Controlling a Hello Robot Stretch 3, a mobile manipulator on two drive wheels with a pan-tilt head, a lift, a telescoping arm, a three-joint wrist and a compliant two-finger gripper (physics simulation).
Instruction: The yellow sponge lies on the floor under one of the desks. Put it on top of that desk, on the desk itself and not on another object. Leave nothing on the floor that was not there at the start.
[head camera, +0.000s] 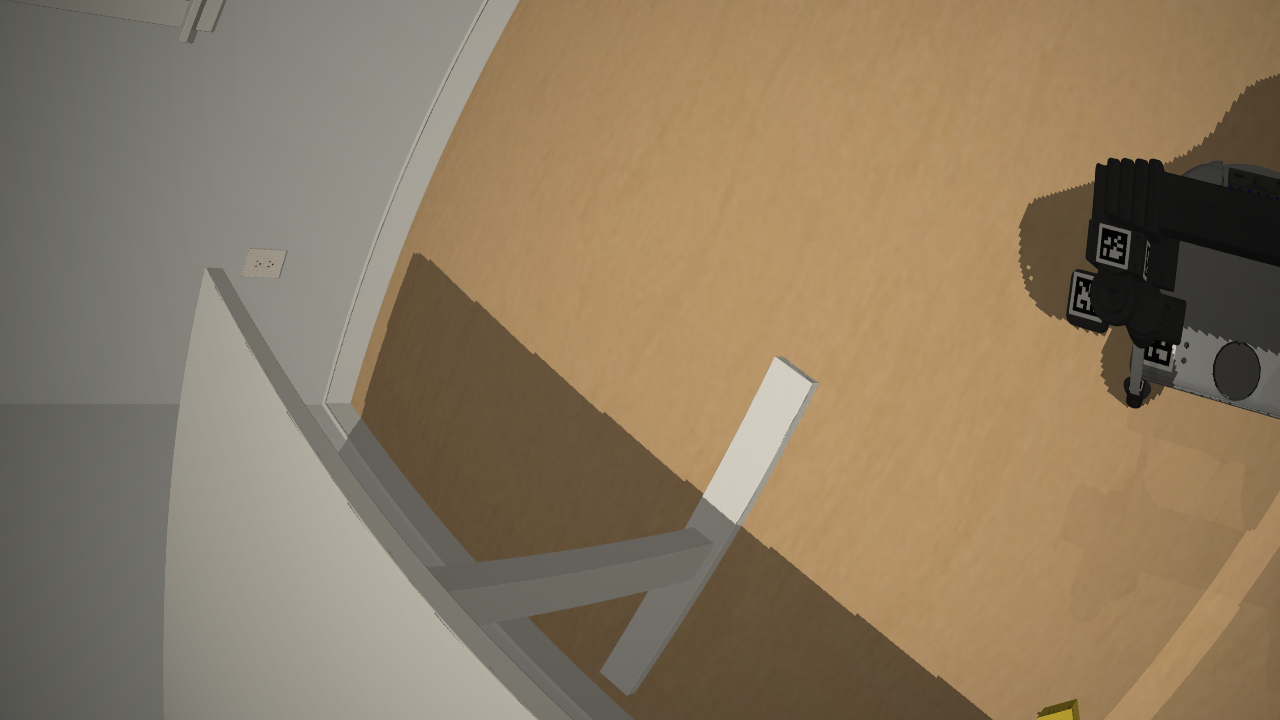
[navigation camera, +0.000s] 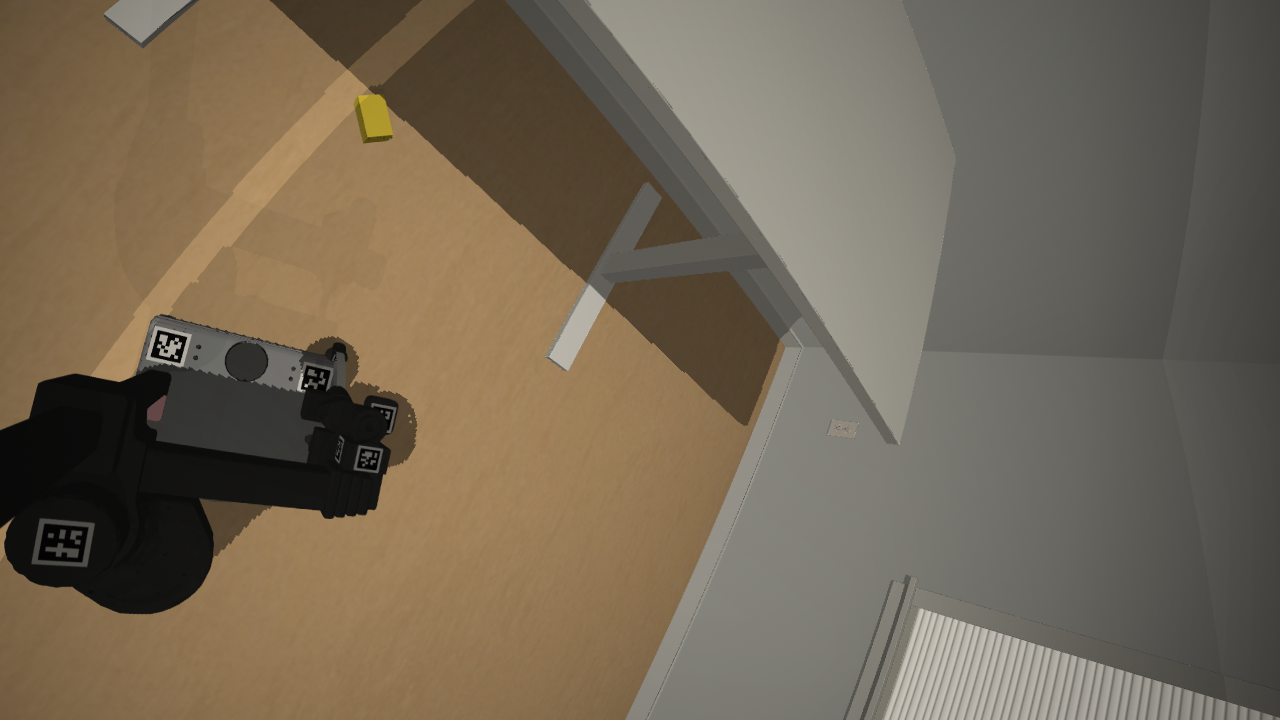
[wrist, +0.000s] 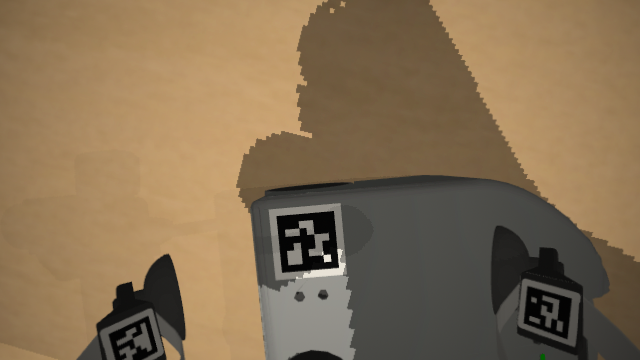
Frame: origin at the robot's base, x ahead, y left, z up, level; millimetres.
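Where they show: robot's base, origin of the base link: (head camera: 1233, 368) (navigation camera: 245, 359).
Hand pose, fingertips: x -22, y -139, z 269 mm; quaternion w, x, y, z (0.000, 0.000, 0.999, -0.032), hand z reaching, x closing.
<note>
Each offset is from my fingertips to the top centre of the thing. "spot": to the spot under its first point. Level surfaces: height alone.
The yellow sponge {dx +632, dy +43, dz -224 mm} (head camera: 1058, 713) (navigation camera: 375, 118) lies on the floor at the edge of the desk's shadow. In the head view part of it shows at the bottom edge; in the navigation view it is whole, at the upper left. The pale desk {dz +681 mm} (head camera: 259, 537) (navigation camera: 805, 170) stands against the wall, with no object seen on the part of its top that shows. My gripper (wrist: 333, 270) is open and empty, its two fingers wide apart above my own base. It is well away from the sponge. The sponge does not show in the wrist view.
A desk foot {spot: dx +314, dy -667, dz -244 mm} (head camera: 760, 438) (navigation camera: 581, 326) reaches out over the floor, joined to a slanting leg. Another pale foot {spot: dx +623, dy +521, dz -244 mm} (navigation camera: 147, 17) shows at the top left of the navigation view. The wall (head camera: 116, 179) (navigation camera: 769, 537) has an outlet {dx +218, dy -1738, dz +188 mm} (head camera: 264, 263) (navigation camera: 843, 428); a window blind (navigation camera: 1029, 680) is at the lower right.
</note>
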